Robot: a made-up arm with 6 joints. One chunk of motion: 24 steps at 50 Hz.
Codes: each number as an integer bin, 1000 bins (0 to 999) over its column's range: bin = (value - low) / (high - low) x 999, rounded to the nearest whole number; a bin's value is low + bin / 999 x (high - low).
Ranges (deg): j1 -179.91..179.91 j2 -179.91..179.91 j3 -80..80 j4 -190.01..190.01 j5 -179.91..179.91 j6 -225.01..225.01
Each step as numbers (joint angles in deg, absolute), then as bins.
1 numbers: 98.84 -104.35 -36.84 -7.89 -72.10 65.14
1 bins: 774 210 269 479 299 644
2 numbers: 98.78 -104.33 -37.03 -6.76 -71.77 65.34
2 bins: 774 210 268 482 300 645
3 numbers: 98.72 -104.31 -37.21 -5.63 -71.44 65.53
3 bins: 774 210 267 485 301 645
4 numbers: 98.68 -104.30 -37.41 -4.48 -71.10 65.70
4 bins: 773 210 266 488 302 645
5 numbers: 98.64 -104.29 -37.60 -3.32 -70.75 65.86
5 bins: 773 210 265 491 303 646
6 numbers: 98.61 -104.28 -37.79 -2.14 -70.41 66.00
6 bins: 773 210 264 494 304 646
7 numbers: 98.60 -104.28 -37.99 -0.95 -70.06 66.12
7 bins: 773 210 262 497 305 646
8 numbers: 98.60 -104.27 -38.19 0.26 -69.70 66.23
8 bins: 773 210 261 500 306 647
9 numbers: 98.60 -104.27 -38.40 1.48 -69.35 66.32
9 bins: 773 210 260 503 307 647
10 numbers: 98.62 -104.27 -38.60 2.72 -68.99 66.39
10 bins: 773 210 258 507 308 647
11 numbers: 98.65 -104.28 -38.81 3.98 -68.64 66.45
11 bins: 773 210 257 510 309 647
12 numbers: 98.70 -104.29 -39.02 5.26 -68.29 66.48
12 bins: 774 210 256 513 310 647
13 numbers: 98.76 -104.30 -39.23 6.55 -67.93 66.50
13 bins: 774 210 255 517 311 647
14 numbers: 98.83 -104.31 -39.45 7.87 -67.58 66.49
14 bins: 774 210 253 520 312 647
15 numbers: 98.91 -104.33 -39.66 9.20 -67.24 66.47
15 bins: 774 210 252 524 313 647
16 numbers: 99.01 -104.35 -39.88 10.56 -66.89 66.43
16 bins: 774 210 250 527 314 647
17 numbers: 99.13 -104.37 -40.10 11.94 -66.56 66.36
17 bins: 775 210 249 531 315 647
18 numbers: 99.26 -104.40 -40.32 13.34 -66.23 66.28
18 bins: 775 210 248 535 316 647
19 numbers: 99.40 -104.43 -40.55 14.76 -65.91 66.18
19 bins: 775 210 246 538 317 646
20 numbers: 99.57 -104.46 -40.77 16.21 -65.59 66.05
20 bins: 776 209 245 542 317 646
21 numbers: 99.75 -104.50 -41.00 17.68 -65.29 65.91
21 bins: 776 209 244 546 318 646
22 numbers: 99.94 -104.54 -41.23 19.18 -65.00 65.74
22 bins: 777 209 242 550 319 645
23 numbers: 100.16 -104.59 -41.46 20.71 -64.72 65.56
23 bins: 778 209 241 554 320 645
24 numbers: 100.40 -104.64 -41.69 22.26 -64.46 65.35
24 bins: 778 209 239 558 321 645
